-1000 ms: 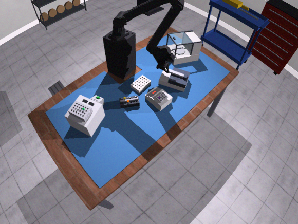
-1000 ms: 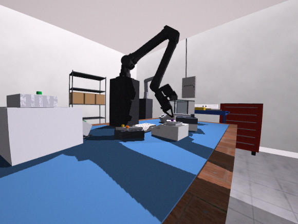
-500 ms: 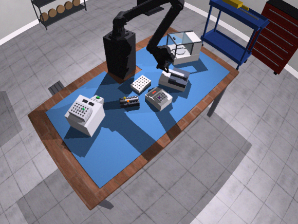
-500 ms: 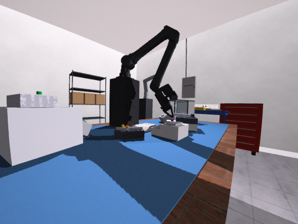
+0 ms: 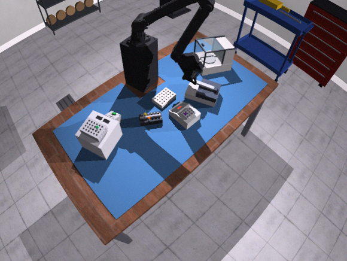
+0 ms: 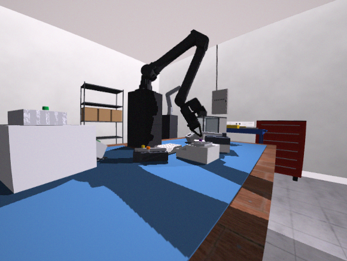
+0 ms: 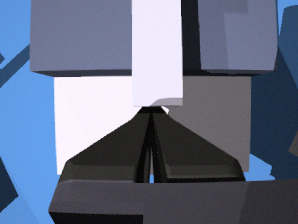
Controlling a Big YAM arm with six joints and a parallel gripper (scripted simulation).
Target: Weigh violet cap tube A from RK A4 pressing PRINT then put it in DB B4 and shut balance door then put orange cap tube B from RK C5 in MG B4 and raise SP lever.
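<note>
Right now my hand is 60 mm short of the SP lever, 20 mm to the right of it and 10 mm below it. From my hand the other things lie so: tube rack RK: 90 mm behind, 180 mm to the right, 60 mm below; then print key: 170 mm behind, 130 mm to the left, 10 mm below; then dry block: 90 mm ahead, 190 mm to the right, 50 mm below.
</note>
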